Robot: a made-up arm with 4 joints.
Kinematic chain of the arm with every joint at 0, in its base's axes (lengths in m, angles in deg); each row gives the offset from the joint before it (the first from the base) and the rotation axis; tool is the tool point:
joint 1: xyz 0 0 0.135 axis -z
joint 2: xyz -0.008 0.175 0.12 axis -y
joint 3: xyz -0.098 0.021 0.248 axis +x
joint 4: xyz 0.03 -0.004 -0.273 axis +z
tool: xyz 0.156 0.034 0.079
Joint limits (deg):
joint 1: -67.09..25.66
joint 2: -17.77..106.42
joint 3: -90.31..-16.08
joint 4: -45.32..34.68
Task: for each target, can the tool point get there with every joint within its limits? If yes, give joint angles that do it. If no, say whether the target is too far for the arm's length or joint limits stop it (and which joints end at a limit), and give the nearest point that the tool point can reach.
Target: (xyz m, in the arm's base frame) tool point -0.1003 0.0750 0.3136
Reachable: yes | joints -25.64 89.87 -48.95 25.32
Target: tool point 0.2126 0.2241 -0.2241
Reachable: no: joint limits stop it (at a limit: joint 1, joint 2, joint 4) | nearest point 0.1340 0.1890 0.2672 | short by 0.499 m
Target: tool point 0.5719 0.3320 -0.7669
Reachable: no: too far | nearest point 0.1505 0.1932 0.2711 | short by 1.129 m
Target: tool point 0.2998 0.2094 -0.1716
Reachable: no: joint limits stop it (at a limit: joint 1, joint 2, joint 3) | nearest point 0.1535 0.1830 0.2712 | short by 0.467 m
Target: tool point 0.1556 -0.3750 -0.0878
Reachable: no: joint limits stop it (at a limit: joint 1, joint 2, joint 4) | nearest point -0.1098 -0.2920 0.2342 | short by 0.425 m
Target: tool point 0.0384 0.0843 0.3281
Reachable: yes | joints 0.63 10.61 -56.91 25.50
